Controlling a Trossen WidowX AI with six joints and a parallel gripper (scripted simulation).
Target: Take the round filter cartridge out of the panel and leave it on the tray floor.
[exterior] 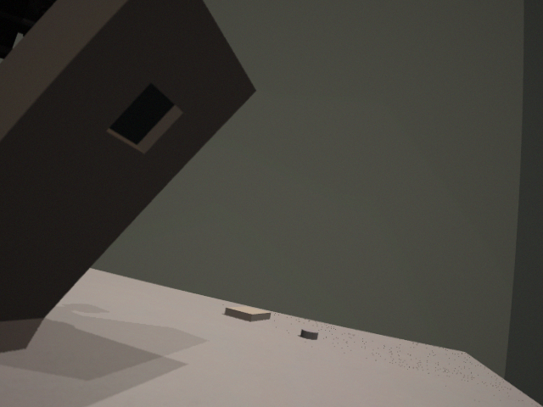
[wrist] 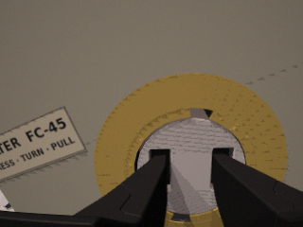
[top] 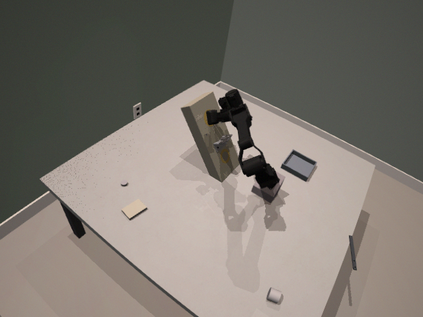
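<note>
My gripper tip is now 10 mm short of the white round cartridge and 10 mm above it. From my gripper tip the other things lie so: tan service panel: 80 mm below, 40 mm behind, 10 mm to the right; grey bracket: 100 mm below, 90 mm behind, 10 mm to the right; small grey disc: 420 mm to the left, 240 mm below, 100 mm ahead.
</note>
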